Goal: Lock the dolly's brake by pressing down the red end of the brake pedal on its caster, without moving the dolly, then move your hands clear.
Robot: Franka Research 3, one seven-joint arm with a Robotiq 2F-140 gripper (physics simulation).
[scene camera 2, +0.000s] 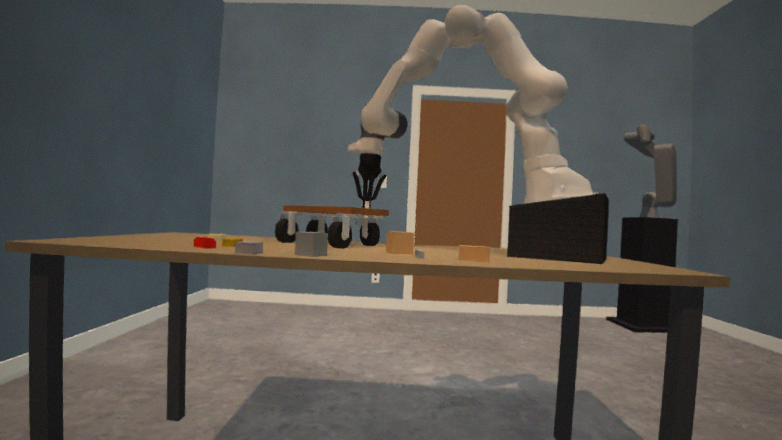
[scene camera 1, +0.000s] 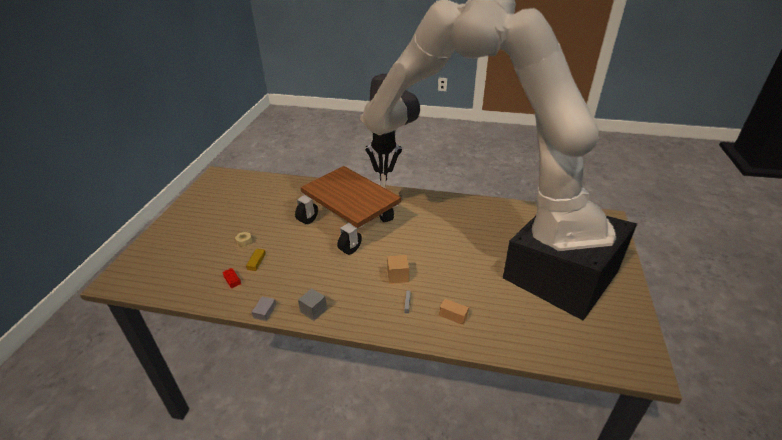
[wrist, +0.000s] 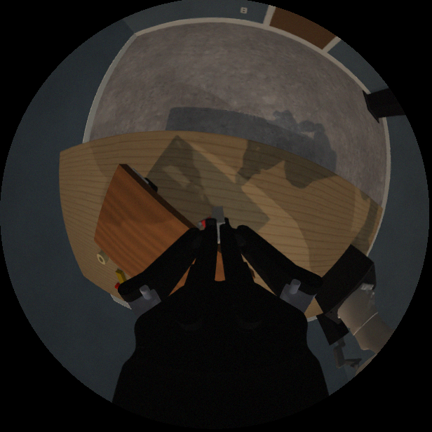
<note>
I see my gripper [scene camera 2: 365,218], a dolly [scene camera 1: 356,199] and a grey cube [scene camera 2: 313,244].
The dolly shows as well in scene camera 2 [scene camera 2: 339,233] and in the wrist view [wrist: 135,225]. My gripper shows as well in scene camera 1 [scene camera 1: 383,187] and in the wrist view [wrist: 217,214]. The wrist view misses the grey cube, which is hidden by my gripper.
</note>
